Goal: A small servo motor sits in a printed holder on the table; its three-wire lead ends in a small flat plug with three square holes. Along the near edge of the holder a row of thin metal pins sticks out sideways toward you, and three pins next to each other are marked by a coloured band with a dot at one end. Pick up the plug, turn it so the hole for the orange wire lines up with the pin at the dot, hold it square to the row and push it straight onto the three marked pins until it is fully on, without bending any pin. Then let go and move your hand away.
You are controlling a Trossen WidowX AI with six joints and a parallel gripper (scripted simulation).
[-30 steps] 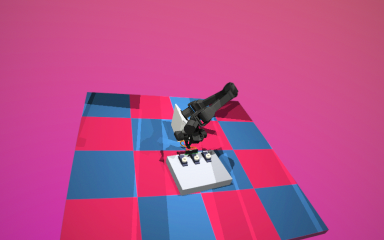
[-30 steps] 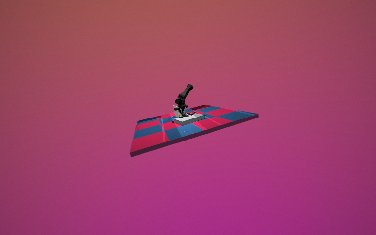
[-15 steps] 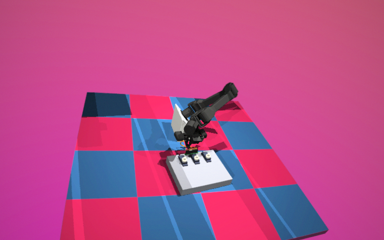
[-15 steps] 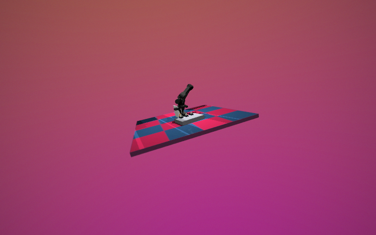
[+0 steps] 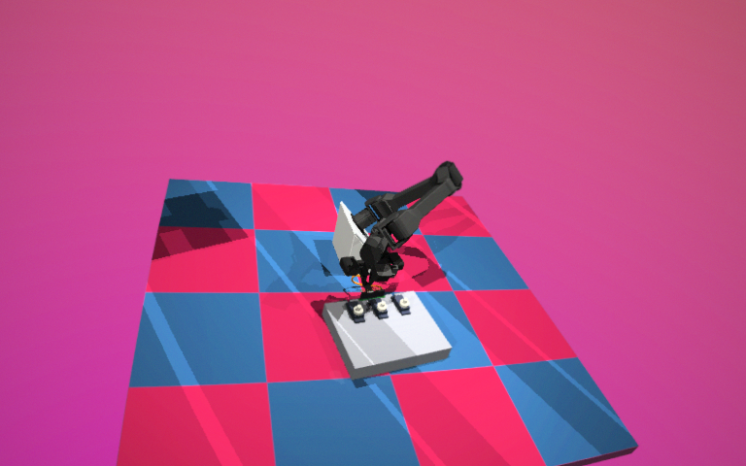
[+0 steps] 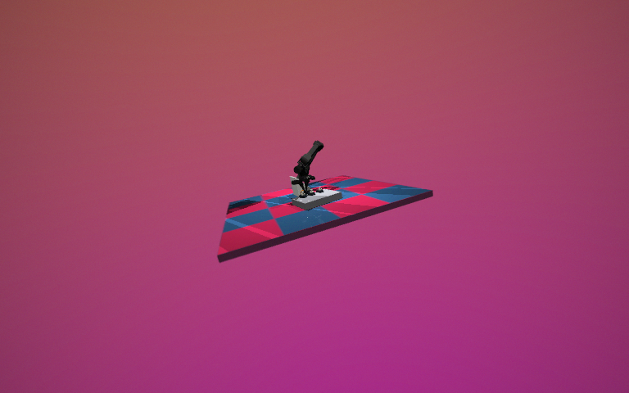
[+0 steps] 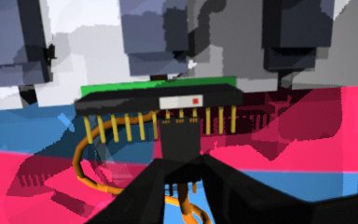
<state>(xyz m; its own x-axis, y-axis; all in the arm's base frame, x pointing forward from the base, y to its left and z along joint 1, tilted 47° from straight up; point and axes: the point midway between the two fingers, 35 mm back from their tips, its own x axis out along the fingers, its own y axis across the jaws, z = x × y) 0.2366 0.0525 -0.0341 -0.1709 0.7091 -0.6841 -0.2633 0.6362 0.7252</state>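
The white band lies 30 mm ahead of my gripper tip and 10 mm to the left of it. From my gripper tip the other things lie so: red dot (30 mm ahead); grey holder (180 mm ahead, 60 mm to the left, 50 mm below).
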